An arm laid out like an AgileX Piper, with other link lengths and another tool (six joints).
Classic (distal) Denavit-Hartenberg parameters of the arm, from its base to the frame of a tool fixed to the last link. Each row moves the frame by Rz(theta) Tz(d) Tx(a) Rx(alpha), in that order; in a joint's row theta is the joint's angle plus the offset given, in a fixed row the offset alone. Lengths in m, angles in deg.
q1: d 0.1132, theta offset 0, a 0, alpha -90
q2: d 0, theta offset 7.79, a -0.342, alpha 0
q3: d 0, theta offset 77.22, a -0.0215, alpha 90
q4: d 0.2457, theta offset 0, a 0, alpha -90
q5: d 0, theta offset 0, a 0, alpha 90
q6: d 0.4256, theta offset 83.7, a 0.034, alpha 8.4
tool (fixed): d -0.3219, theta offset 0, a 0, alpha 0
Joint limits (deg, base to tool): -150..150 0..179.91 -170..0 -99.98..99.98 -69.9..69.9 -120..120
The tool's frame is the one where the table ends.
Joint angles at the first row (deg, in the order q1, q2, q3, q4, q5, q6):
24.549 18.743 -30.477 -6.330 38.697 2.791
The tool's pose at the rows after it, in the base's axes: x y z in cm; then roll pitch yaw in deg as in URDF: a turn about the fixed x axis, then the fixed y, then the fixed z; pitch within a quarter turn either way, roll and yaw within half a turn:
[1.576 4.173 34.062 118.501 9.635 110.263]
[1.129 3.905 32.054 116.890 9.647 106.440]
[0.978 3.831 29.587 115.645 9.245 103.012]
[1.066 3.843 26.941 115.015 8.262 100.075]
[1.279 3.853 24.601 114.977 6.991 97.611]
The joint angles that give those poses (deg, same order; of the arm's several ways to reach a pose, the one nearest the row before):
20.956 14.885 -27.307 -6.504 37.445 2.650
17.069 11.105 -22.971 -6.318 35.278 2.505
13.331 7.563 -17.635 -5.697 32.229 2.381
9.928 4.496 -11.977 -4.571 28.998 2.337
7.037 2.230 -7.051 -3.251 26.303 2.349

